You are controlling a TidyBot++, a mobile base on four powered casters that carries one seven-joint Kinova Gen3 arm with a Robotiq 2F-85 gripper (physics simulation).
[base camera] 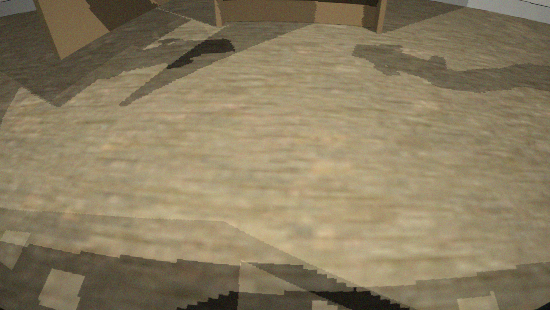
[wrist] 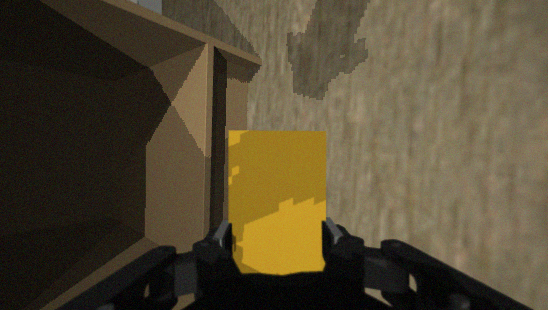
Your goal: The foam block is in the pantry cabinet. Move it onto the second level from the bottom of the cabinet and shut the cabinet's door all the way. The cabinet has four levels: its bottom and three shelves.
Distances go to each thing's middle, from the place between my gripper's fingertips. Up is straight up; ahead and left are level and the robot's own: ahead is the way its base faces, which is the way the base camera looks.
The yellow foam block (wrist: 277, 179) is 2 cm to the right of my hand, 1 cm below it and 1 cm ahead of it.
